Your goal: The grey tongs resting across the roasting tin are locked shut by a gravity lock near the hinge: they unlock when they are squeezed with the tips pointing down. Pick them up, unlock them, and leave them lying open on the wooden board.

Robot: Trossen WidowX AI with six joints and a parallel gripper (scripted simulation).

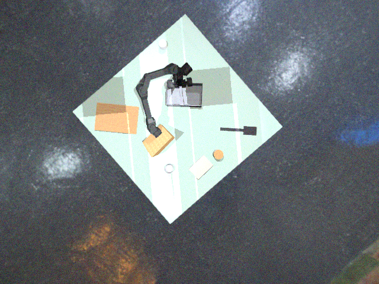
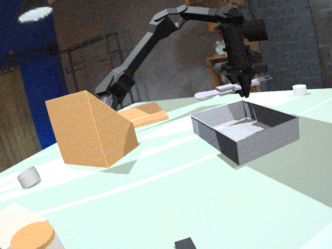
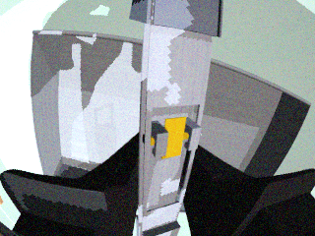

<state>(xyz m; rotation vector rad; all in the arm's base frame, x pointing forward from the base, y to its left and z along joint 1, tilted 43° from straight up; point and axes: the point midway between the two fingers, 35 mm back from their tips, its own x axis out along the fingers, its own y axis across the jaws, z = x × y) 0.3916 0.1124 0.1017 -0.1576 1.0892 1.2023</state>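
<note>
Now: the wooden board 57 cm behind my gripper tip, 21 cm to the left of it and 9 cm below it. From my gripper tip the other things lie so: black spatula: 61 cm to the right, 15 cm ahead, 9 cm below; then grey roasting tin: 7 cm below, 5 cm to the right, 1 cm behind; then yellow lock piece: 4 cm above, 2 cm to the left, 1 cm ahead.
</note>
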